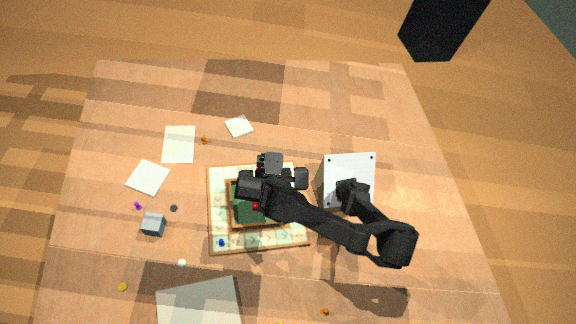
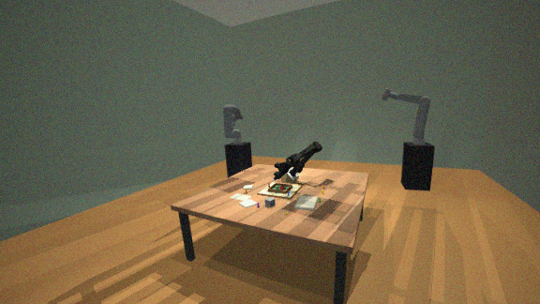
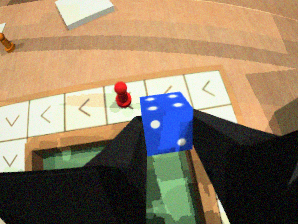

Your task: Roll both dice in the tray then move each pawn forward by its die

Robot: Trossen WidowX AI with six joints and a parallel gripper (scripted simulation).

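Right now the red pawn is 60 mm below my gripper tip, 50 mm to the right of it and 20 mm ahead of it. From my gripper tip the other things lie so: blue pawn 170 mm to the left, 170 mm ahead, 60 mm below; then red die 70 mm to the left, 60 mm below, 50 mm ahead; then blue die right at my gripper tip.
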